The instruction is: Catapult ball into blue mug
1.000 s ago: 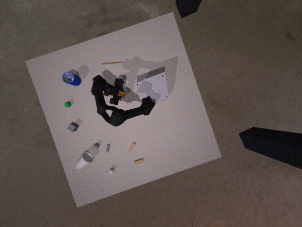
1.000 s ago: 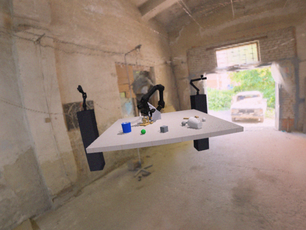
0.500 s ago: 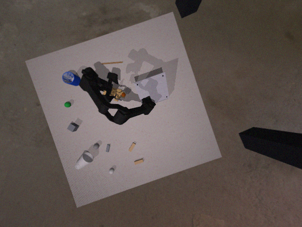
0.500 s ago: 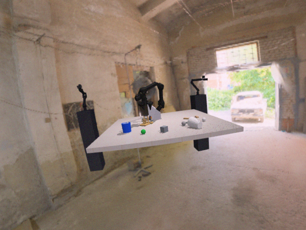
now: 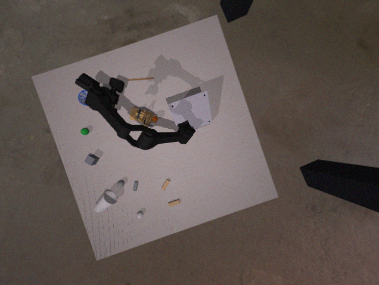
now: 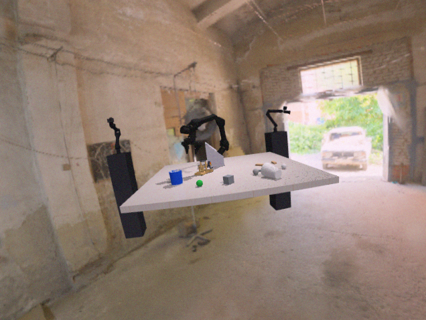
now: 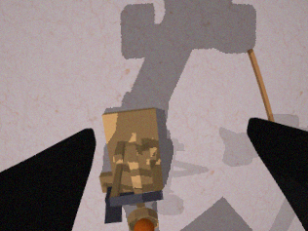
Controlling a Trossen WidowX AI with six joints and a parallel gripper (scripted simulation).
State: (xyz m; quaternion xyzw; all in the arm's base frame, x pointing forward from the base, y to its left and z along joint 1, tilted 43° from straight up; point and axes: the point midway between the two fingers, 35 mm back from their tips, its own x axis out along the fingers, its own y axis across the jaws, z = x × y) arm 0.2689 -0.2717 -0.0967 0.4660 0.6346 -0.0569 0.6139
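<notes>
Now: the orange ball 130 mm behind my gripper tip, 150 mm to the left of it and 120 mm below it. From my gripper tip the other things lie so: wooden catapult (70 mm behind, 120 mm to the left, 130 mm below); then blue mug (190 mm ahead, 130 mm to the right, 150 mm below); then wooden stick (140 mm behind, 150 mm to the right, 180 mm below).
</notes>
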